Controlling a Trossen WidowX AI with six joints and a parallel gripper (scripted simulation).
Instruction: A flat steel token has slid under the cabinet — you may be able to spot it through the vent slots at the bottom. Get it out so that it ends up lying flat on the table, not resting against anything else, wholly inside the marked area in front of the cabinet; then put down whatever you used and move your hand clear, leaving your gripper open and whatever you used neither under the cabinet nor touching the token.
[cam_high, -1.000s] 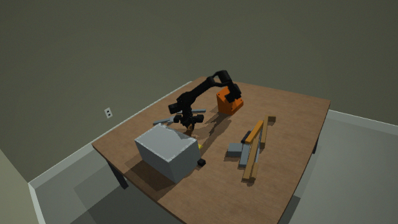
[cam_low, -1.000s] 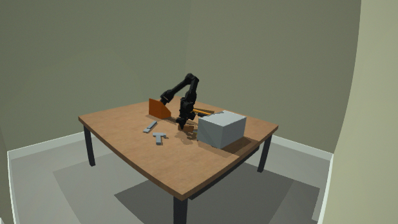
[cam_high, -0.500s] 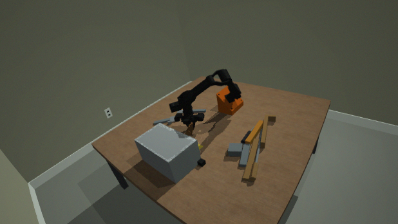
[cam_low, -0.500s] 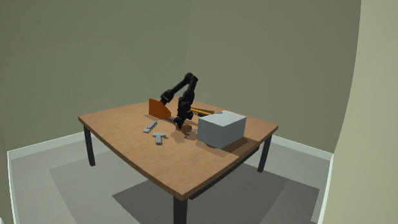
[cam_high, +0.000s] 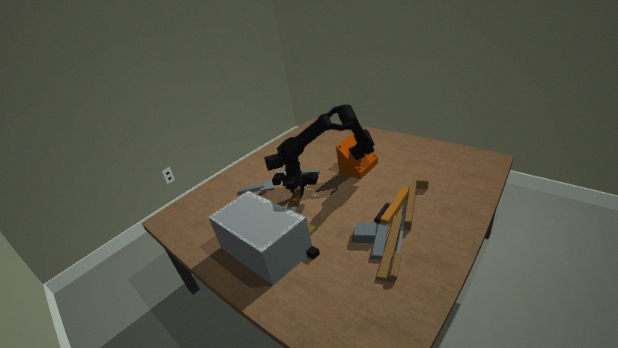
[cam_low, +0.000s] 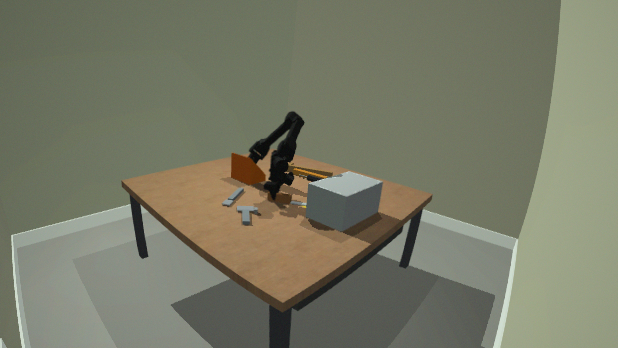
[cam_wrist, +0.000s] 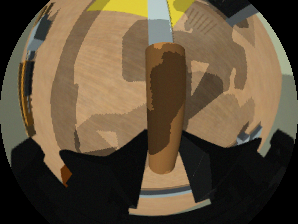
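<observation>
Right now the grey t-piece is 60 mm ahead of my gripper tip and 210 mm to the right of it. The rest, counted from my gripper tip: grey block 20 mm ahead, 390 mm to the left, 10 mm above; wooden stick 10 mm ahead, 490 mm to the left; orange bar 170 mm behind, 390 mm to the left, 10 mm above.
</observation>
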